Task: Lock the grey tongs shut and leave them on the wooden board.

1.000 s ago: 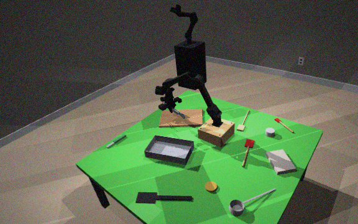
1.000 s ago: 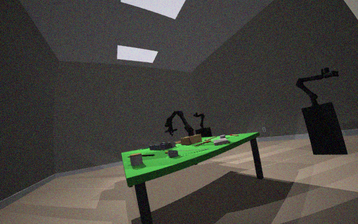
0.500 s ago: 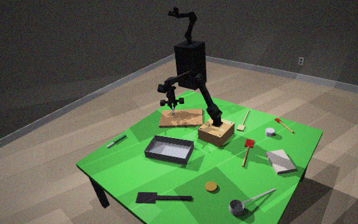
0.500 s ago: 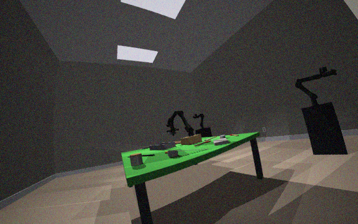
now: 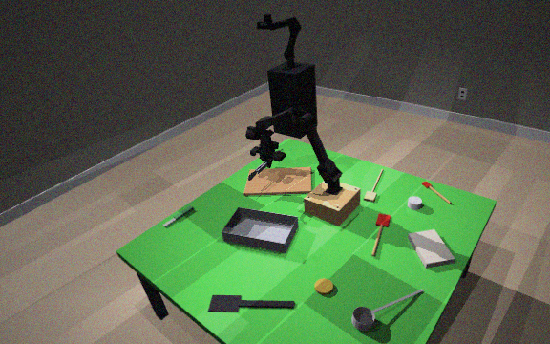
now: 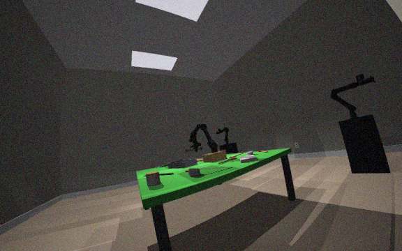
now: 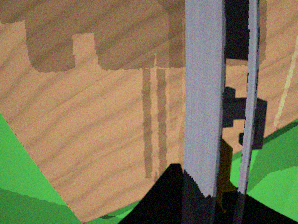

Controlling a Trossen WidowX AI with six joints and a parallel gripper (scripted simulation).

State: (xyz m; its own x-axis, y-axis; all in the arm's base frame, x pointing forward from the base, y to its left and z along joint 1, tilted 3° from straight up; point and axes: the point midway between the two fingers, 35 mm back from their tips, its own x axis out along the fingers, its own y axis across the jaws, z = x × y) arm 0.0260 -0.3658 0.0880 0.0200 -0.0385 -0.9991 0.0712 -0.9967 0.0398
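The wooden board lies 12 cm below my gripper tip and 6 cm behind it. Round my gripper tip: brown puck (59 cm to the left, 44 cm ahead, 12 cm below); then red spatula (64 cm to the left, 12 cm below, 4 cm ahead); then dark roasting tin (32 cm ahead, 18 cm to the left, 10 cm below).
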